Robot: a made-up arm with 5 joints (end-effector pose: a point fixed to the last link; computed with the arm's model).
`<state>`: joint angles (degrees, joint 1 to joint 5).
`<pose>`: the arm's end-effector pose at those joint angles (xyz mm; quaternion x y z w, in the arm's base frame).
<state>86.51 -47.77 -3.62 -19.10 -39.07</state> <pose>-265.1 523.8 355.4 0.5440 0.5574 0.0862 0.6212</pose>
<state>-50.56 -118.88 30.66 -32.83 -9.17</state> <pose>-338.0 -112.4 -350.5 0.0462 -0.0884 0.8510 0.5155</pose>
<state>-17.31 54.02 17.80 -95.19 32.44</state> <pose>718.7 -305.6 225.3 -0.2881 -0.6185 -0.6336 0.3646</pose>
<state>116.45 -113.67 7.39 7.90 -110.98</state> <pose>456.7 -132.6 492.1 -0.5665 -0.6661 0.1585 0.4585</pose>
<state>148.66 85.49 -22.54 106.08 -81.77</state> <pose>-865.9 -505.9 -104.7 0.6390 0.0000 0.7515 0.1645</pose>
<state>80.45 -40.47 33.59 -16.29 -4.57</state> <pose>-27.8 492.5 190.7 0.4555 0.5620 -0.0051 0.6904</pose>
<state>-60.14 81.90 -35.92 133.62 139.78</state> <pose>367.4 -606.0 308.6 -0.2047 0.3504 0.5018 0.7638</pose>
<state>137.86 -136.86 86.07 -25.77 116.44</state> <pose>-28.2 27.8 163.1 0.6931 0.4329 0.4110 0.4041</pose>
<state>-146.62 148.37 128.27 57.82 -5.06</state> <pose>16.7 115.4 -119.7 -0.3350 0.6866 -0.3592 0.5361</pose>
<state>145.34 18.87 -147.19 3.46 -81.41</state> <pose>-516.6 -510.7 578.5 -0.3174 0.8089 0.4640 0.1721</pose>
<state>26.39 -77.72 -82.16 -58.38 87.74</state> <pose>-5.6 192.7 -215.5 -0.3549 -0.8835 0.1138 0.2839</pose>
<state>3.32 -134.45 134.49 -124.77 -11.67</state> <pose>-19.7 525.9 278.8 0.5573 0.2669 -0.1930 0.7622</pose>
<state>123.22 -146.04 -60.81 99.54 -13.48</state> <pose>-252.0 -432.1 678.5 0.0665 0.5065 0.7836 0.3535</pose>
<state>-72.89 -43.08 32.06 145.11 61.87</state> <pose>-76.1 197.7 419.0 -0.6985 0.4564 0.4227 0.3538</pose>
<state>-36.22 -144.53 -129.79 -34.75 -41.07</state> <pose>444.7 357.8 -312.9 0.4019 0.5874 -0.6478 0.2717</pose>
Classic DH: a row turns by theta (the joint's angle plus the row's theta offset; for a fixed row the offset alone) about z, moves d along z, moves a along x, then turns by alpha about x. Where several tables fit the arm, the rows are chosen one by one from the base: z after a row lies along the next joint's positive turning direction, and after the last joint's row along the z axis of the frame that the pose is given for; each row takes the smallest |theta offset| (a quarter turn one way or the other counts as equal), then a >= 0, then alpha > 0; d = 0 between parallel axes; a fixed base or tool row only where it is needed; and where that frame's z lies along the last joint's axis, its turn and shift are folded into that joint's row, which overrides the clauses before.
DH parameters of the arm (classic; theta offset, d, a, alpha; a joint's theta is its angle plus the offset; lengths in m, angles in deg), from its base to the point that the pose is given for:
base (fixed): 0 0.109 0 -90
joint 1: 0 -0.096 0.093 -90
joint 2: -90 0.164 0.066 -90
joint 3: 90 0.315 0.068 90
joint 4: 0 0.376 0.06 90
joint 5: 90 0.127 0.101 90
tool (fixed): -90 -0.259 0 0

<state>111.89 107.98 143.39 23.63 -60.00</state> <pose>286.6 -126.0 512.7 0.5841 -0.3892 -0.4346 0.5643</pose>
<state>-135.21 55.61 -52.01 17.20 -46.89</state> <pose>4.4 41.1 984.2 0.5213 -0.7182 -0.2080 0.4112</pose>
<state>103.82 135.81 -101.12 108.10 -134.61</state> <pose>-563.3 -594.8 589.9 0.7989 0.5399 0.2616 0.0433</pose>
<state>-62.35 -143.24 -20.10 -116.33 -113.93</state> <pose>291.1 -450.8 -435.9 -0.0686 -0.5487 -0.7294 0.4027</pose>
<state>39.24 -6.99 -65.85 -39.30 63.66</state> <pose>61.7 -29.5 -441.5 -0.7712 -0.2305 0.3077 0.5074</pose>
